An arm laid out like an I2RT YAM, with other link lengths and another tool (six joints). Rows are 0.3 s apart.
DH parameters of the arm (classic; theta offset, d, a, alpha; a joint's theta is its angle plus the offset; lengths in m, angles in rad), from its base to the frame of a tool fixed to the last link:
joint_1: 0 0.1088 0.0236 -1.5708
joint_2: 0 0 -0.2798 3.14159
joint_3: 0.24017 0 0.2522 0
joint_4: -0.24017 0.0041 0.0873 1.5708
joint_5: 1.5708 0.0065 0 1.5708
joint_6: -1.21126 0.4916 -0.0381 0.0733
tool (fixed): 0 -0.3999 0 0
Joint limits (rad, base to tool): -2.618..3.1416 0..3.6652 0..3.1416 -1.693..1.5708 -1.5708..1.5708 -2.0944..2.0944
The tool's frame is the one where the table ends.
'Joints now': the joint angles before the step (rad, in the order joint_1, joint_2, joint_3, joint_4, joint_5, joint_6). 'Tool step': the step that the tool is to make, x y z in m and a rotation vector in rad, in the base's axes. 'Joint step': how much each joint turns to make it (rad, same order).
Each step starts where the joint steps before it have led.
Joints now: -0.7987 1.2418 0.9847 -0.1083 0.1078 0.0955
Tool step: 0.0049 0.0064 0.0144 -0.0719 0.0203 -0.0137
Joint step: 0.0527 -0.0189 0.0159 0.0068 0.0847 -0.0398
